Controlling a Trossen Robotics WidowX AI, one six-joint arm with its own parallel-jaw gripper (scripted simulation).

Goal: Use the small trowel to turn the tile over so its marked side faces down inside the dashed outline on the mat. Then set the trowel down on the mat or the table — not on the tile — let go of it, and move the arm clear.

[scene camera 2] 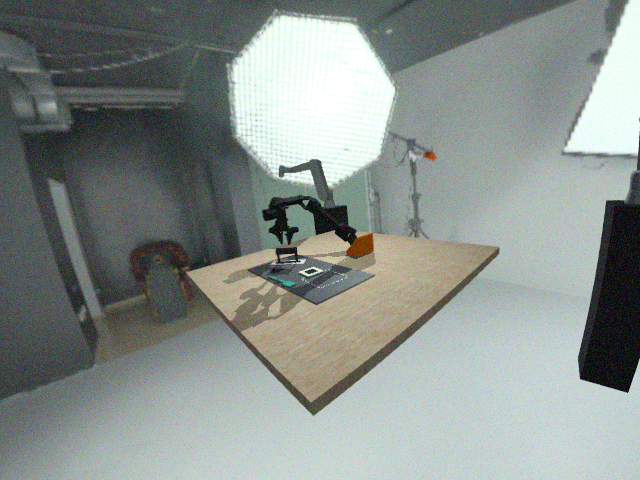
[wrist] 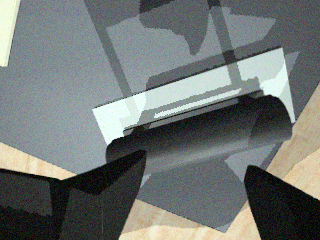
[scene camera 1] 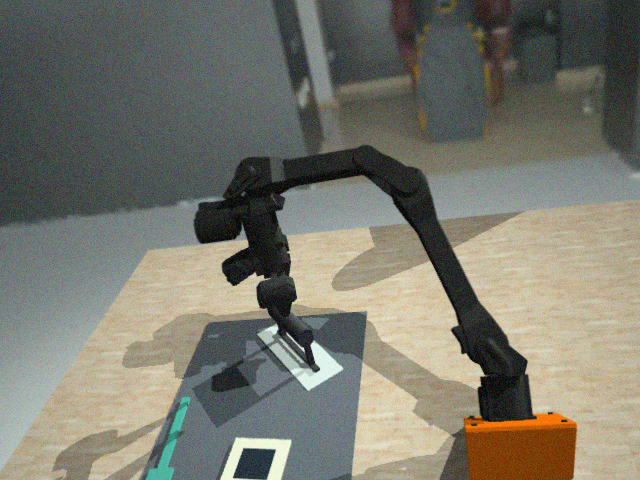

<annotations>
same spot on dark grey mat: (wrist: 65, 65) = (scene camera 2: 301, 267)
</annotations>
